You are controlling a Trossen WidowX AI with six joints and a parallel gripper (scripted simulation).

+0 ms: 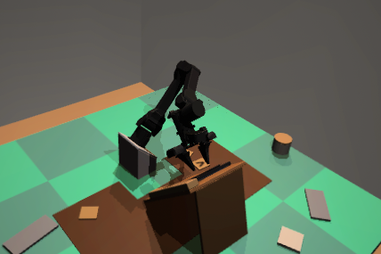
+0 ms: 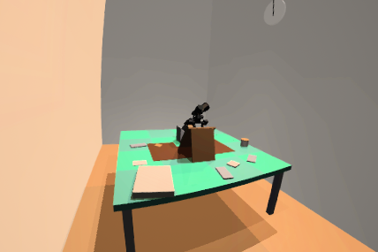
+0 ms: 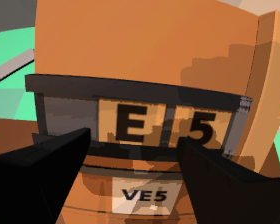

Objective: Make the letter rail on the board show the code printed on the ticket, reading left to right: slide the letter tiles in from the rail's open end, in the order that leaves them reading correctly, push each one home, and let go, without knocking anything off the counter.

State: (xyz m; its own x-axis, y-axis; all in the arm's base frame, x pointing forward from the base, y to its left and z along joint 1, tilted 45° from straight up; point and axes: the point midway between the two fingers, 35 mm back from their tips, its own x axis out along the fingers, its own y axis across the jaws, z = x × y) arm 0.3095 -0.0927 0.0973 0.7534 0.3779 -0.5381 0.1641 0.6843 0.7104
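Right now the white ticket is 90 mm below my gripper tip, 50 mm behind it and 10 mm to the right of it. Round my gripper tip: large beige slab (490 mm to the right, 320 mm ahead, 180 mm below); then mat (200 mm below, 140 mm behind, 20 mm to the right).
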